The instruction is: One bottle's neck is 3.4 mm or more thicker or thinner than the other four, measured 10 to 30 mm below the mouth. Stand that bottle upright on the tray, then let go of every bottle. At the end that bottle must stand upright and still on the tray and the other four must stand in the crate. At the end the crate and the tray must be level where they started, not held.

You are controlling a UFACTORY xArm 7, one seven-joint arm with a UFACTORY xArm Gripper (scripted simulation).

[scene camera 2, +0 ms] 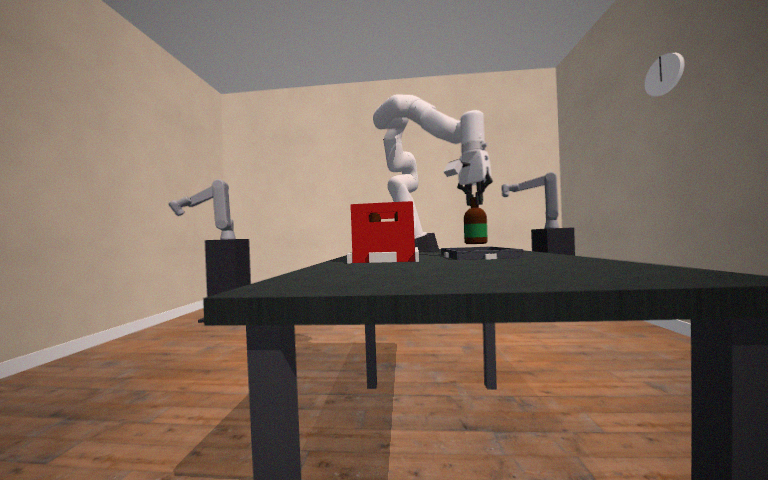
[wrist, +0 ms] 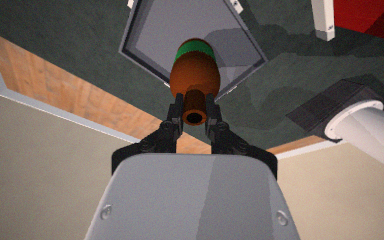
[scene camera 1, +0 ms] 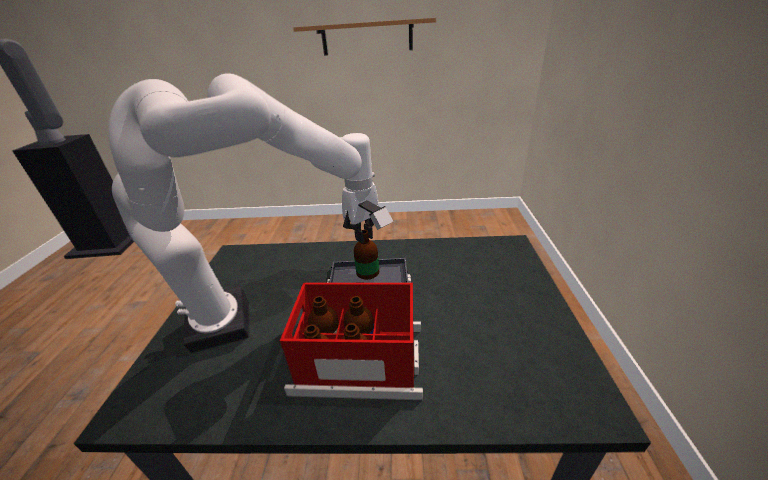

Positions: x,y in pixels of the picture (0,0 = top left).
Scene:
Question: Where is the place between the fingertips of my gripper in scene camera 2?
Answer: At 474,205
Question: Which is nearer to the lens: the bottle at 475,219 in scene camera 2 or the tray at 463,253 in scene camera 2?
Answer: The tray.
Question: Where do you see a bottle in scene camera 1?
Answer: At 366,259

